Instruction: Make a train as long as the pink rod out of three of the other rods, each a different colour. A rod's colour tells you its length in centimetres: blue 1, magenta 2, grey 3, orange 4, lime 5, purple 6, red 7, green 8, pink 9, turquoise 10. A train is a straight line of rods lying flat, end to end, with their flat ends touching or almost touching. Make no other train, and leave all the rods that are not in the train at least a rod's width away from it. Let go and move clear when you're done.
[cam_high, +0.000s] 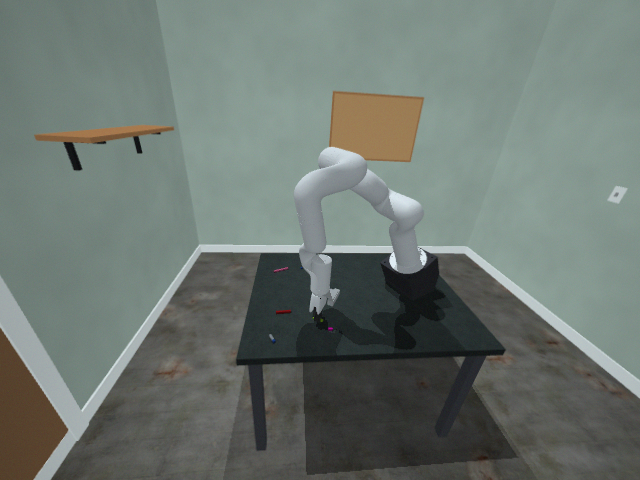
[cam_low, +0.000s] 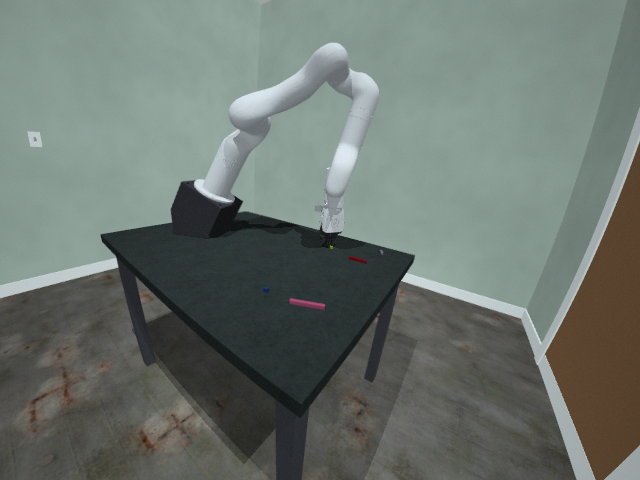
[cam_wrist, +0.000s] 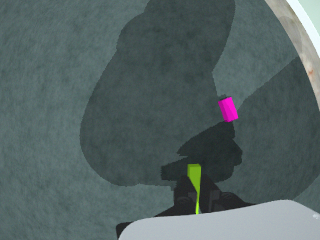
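The lime rod is 20 mm below my hand. Round my hand: red rod (160 mm ahead, 70 mm to the right, 20 mm below); grey rod (220 mm ahead, 80 mm to the left, 20 mm below); short magenta rod (50 mm behind, 70 mm to the left, 20 mm below).
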